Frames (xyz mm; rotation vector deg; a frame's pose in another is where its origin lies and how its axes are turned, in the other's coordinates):
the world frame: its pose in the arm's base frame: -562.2 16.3 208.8 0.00 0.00 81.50
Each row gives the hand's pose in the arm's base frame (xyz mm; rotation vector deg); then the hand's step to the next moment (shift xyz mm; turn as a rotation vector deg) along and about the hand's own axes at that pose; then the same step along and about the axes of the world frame.
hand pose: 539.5 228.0 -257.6 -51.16 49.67 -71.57
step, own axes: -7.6 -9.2 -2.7 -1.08 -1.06 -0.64
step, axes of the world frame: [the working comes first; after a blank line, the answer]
step, axes of the arm's base frame: -7.0 6.4 7.7 -1.13 0.92 0.77

5.3 7.9 7.7 0.74 1.25 0.77
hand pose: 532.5 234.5 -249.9 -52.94 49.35 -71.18
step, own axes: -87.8 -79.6 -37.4 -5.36 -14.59 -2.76
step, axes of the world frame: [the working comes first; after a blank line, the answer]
step, axes of the arm's base frame: -75.8 76.5 61.9 -8.79 3.81 12.55

64.5 86.3 61.9 2.47 9.26 12.55
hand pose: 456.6 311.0 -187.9 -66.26 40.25 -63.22
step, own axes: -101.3 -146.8 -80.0 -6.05 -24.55 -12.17
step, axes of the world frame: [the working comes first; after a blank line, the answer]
step, axes of the arm's base frame: -151.0 64.1 106.3 -20.46 0.97 19.18

41.1 158.8 106.3 -2.07 20.38 19.18
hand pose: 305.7 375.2 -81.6 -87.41 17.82 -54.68
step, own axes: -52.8 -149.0 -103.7 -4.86 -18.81 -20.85
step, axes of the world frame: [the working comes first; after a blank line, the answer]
step, axes of the arm's base frame: -155.4 -3.9 107.6 -24.02 -7.14 13.58

-26.9 153.1 107.6 -10.61 22.70 13.58
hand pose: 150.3 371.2 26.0 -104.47 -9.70 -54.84
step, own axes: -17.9 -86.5 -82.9 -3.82 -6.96 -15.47
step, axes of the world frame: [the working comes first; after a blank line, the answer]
step, axes of the arm's base frame: -100.6 -23.3 63.4 -14.37 -8.49 4.89

-38.0 96.0 63.4 -10.52 12.95 4.89
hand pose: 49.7 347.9 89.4 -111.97 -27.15 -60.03
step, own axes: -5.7 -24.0 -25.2 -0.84 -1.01 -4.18
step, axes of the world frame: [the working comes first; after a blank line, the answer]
step, axes of the arm's base frame: -31.3 -6.6 14.8 -3.20 -2.80 1.04

-11.2 30.0 14.8 -3.24 2.76 1.04
